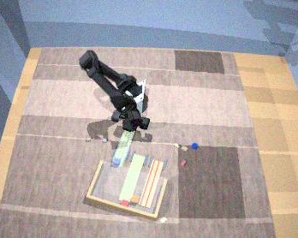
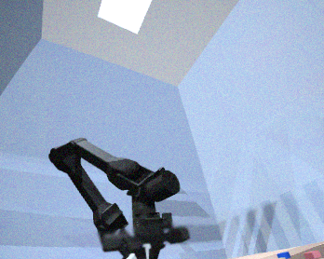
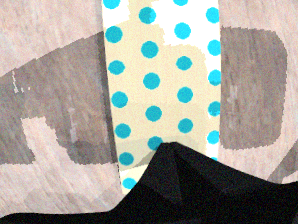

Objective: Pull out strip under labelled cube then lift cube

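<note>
My gripper tip is 9 cm short of the dotted strip and 3 cm to the left of it. The rest, counted from my gripper tip: grey piece: 7 cm ahead, 21 cm to the right; then red bit: 19 cm ahead, 27 cm to the left; then white block: 20 cm ahead, 6 cm to the right, 2 cm above.
</note>
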